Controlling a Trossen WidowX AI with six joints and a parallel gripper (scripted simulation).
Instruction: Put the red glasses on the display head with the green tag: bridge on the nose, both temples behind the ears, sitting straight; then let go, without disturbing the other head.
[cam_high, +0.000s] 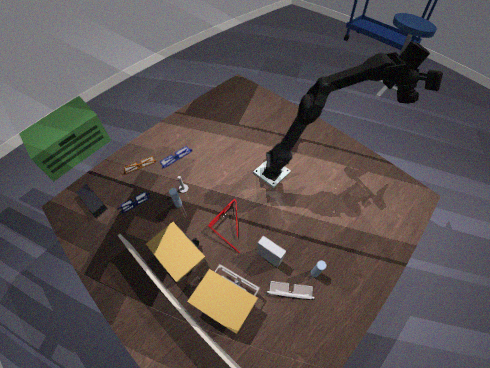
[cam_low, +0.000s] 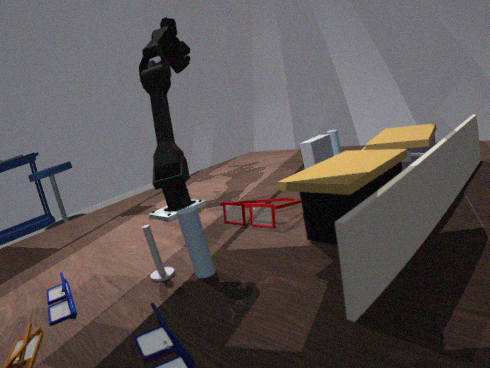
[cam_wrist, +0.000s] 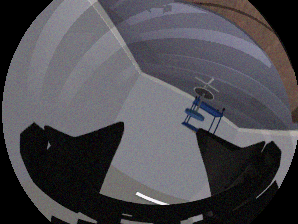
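The white post lies 650 mm ahead of my gripper tip, 630 mm to the right of it and 420 mm below it. The rest, counted from my gripper tip: dark box: 940 mm ahead, 930 mm to the right, 430 mm below; white box: 690 mm ahead, 390 mm below, 180 mm to the right; long white board: 1010 mm ahead, 390 mm below, 330 mm to the right.
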